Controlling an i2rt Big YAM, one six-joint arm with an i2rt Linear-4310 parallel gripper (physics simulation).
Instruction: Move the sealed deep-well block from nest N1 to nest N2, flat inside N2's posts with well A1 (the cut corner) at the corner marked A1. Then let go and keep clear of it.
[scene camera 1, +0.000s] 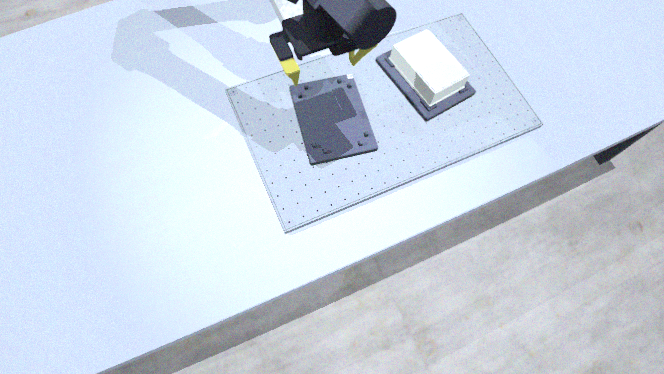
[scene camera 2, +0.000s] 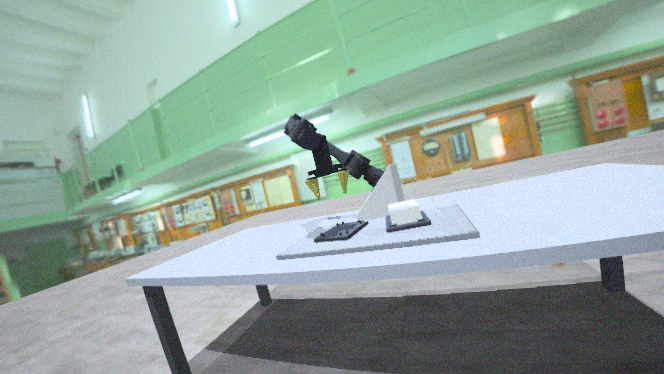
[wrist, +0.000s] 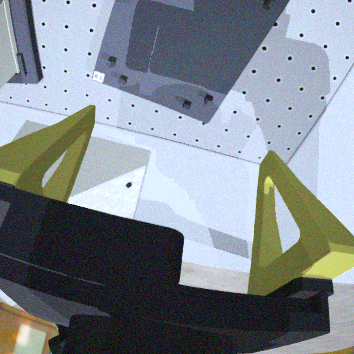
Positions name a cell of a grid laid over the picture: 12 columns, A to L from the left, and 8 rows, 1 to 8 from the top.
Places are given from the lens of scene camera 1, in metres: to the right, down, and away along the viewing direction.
my gripper (scene camera 1: F2): -0.01, -0.18, 0.65
white block (scene camera 1: H2): 0.18, -0.21, 0.74
dark nest plate (scene camera 1: H3): 0.15, -0.16, 0.77
dark nest plate (scene camera 1: G3): 0.00, -0.13, 0.75
